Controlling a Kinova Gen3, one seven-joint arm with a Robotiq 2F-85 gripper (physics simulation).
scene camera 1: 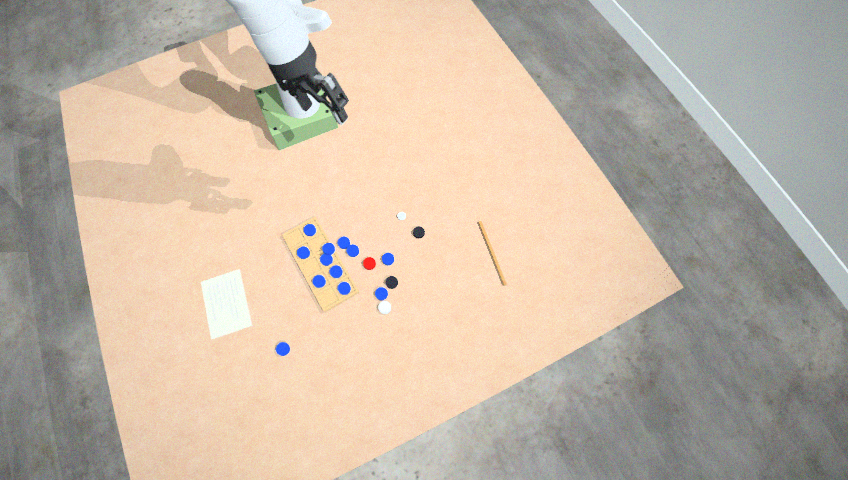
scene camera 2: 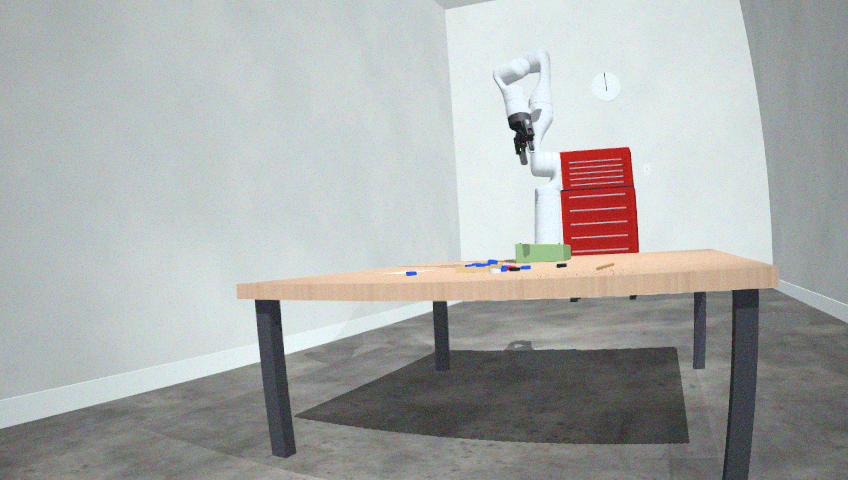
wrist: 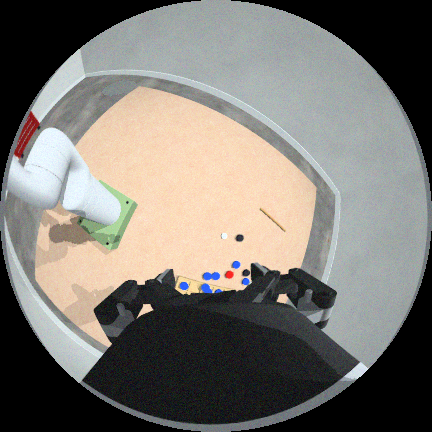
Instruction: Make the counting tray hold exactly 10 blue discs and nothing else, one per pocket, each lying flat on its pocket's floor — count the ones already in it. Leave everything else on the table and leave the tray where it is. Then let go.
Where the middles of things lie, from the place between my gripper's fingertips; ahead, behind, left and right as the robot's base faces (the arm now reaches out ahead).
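Labels:
The wooden counting tray (scene camera 1: 328, 296) sits 0.32 m below my hand, and it is also 0.12 m ahead of it and 0.14 m to the right of it. Then there is the pale paper card (scene camera 1: 226, 306), which is well below my hand, a good way ahead of it and far to the right of it.

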